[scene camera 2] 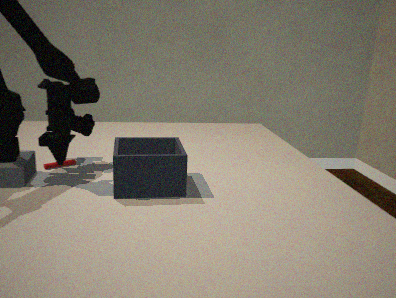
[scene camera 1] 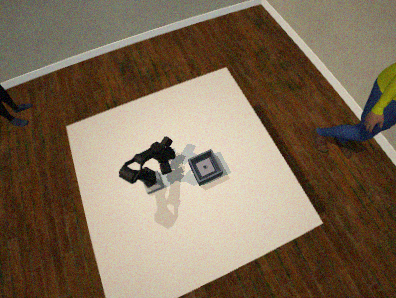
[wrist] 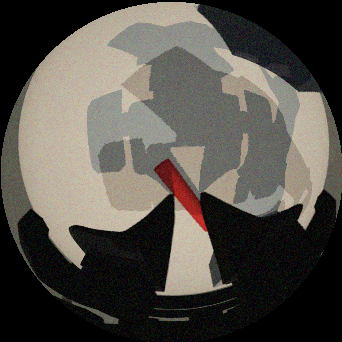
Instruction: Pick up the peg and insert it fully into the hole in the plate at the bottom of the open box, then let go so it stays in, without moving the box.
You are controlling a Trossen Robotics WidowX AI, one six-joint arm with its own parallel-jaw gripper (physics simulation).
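Frame: origin at the arm's base, x ahead, y left, z up, level; metres.
Seen in the pictures: gripper, fingertip midpoint: (scene camera 2: pixel 61 163) (scene camera 1: pixel 164 163) (wrist: pixel 186 197); arm's base, link origin: (scene camera 2: pixel 2 157) (scene camera 1: pixel 150 180).
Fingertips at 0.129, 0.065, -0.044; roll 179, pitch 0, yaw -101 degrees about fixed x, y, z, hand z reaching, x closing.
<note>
Pixels of each thing's top centre, then the offset from my fingertips to it, as dx, dy, dz. Level surfaces: height alone.
- red peg, top centre: (wrist: pixel 190 205) (scene camera 2: pixel 60 161) -0.004, -0.001, +0.007
- dark open box, top centre: (scene camera 2: pixel 148 145) (scene camera 1: pixel 205 165) +0.201, -0.175, +0.090
- pale table top, surface height: dz -0.007
The red peg (scene camera 2: pixel 52 165) (wrist: pixel 181 185) lies nearly flat at table level, left of the box in scene camera 2. My gripper (scene camera 1: pixel 166 171) (scene camera 2: pixel 61 161) (wrist: pixel 186 197) points down at it and is shut on its middle part. In the wrist view the peg runs diagonally between the black fingertips, its far end showing past them and its near end partly behind the right finger. The dark open box (scene camera 1: pixel 215 176) (scene camera 2: pixel 150 177) (wrist: pixel 272 47) stands upright, apart from the gripper. Its pale plate (scene camera 1: pixel 199 164) with a small dark hole (scene camera 1: pixel 204 167) shows inside from above.
The arm's grey base (scene camera 1: pixel 156 186) (scene camera 2: pixel 22 170) stands close behind the gripper, on the side away from the box. The box walls rise above the pale table top (scene camera 1: pixel 240 225) (scene camera 2: pixel 260 240). Shadows of the arm lie around the peg. People stand beyond the table.
</note>
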